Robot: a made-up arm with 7 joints. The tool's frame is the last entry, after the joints. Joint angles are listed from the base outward. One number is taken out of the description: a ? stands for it. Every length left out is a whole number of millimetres.
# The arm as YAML. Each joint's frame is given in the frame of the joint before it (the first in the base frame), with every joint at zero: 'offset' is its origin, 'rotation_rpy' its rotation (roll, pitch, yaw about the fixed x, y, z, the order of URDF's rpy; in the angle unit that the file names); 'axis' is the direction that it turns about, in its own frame. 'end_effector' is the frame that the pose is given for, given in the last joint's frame.
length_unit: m
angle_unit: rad
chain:
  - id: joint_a
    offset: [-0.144, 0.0, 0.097]
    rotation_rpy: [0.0, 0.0, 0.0]
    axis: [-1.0, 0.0, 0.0]
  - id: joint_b
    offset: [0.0, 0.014, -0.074]
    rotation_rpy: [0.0, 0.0, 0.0]
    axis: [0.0, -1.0, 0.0]
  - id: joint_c
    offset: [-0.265, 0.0, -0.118]
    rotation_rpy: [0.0, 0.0, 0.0]
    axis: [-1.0, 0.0, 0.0]
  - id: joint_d
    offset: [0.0, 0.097, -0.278]
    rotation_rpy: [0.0, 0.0, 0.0]
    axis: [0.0, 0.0, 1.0]
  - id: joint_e
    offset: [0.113, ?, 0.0]
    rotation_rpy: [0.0, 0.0, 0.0]
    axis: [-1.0, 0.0, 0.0]
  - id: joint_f
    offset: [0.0, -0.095, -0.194]
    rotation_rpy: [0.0, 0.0, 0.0]
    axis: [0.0, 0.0, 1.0]
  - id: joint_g
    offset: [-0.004, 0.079, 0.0]
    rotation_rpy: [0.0, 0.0, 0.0]
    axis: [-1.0, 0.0, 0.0]
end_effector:
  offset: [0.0, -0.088, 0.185]
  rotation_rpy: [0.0, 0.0, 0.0]
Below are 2 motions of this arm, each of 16 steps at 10 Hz.
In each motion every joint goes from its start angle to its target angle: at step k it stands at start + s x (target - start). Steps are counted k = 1, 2, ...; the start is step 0. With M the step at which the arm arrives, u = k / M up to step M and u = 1 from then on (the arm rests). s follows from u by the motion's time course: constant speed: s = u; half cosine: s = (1 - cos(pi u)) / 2; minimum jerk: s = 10 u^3 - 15 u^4 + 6 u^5.
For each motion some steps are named. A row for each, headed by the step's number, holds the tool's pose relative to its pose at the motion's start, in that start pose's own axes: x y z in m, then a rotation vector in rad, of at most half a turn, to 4 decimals.
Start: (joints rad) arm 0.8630 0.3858 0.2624 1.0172 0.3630 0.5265 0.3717
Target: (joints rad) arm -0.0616 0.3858 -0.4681 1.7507 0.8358 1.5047 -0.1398
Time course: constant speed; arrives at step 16
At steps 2, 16:
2: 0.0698 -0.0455 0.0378 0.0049 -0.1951 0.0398
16: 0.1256 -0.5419 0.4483 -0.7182 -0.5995 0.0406

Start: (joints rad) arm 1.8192 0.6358 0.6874 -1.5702 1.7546 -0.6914 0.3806
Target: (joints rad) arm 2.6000 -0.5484 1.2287 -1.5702 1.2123 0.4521 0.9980
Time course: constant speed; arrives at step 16
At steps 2, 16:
2: 0.0760 0.0620 -0.0064 -0.0192 -0.0781 -0.0634
16: 0.6754 0.0172 -0.0105 -0.6532 -0.7054 -0.7843

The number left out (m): -0.064
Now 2 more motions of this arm.
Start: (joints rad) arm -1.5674 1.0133 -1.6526 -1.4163 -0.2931 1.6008 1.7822
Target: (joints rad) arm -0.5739 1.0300 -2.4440 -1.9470 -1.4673 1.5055 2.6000
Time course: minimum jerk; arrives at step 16
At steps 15, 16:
15: 0.3485 -0.1981 -0.0449 -1.3300 0.8433 0.1866
16: 0.3493 -0.1983 -0.0457 -1.3344 0.8444 0.1874

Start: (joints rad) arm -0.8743 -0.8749 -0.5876 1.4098 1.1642 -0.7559 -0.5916
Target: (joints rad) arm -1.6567 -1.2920 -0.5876 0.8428 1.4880 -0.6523 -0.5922
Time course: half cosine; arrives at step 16
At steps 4, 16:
4: 0.0005 0.0217 0.0290 0.0342 0.0238 -0.0713
16: -0.0013 0.0539 0.2323 0.2599 0.3786 -0.2122

